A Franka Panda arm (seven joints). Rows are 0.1 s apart.
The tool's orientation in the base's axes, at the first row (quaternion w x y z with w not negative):
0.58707 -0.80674 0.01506 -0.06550
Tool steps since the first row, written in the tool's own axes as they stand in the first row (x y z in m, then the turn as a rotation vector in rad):
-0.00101 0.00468 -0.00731 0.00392 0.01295 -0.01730
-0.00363 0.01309 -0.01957 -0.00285 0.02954 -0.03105
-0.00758 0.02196 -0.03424 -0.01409 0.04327 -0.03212
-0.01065 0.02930 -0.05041 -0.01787 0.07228 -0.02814
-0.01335 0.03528 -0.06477 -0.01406 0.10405 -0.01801
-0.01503 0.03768 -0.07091 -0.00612 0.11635 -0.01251
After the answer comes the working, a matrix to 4 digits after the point.
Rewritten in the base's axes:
-0.00166 -0.00826 -0.00232 0.00243 -0.02077 -0.00672
-0.00532 -0.02219 -0.00683 -0.00510 -0.03823 -0.01891
-0.01058 -0.03841 -0.01117 -0.01565 -0.04236 -0.03261
-0.01523 -0.05566 -0.01352 -0.01738 -0.04722 -0.06168
-0.01936 -0.07082 -0.01509 -0.01068 -0.04788 -0.09456
-0.02166 -0.07720 -0.01567 -0.00149 -0.04730 -0.10720

The tool's axes in the first row as the columns of a matrix, in the base's axes (rounded; the answer above uses it unrounded):
0.9910 0.0526 0.1234
-0.1012 -0.3102 0.9453
0.0880 -0.9492 -0.3021

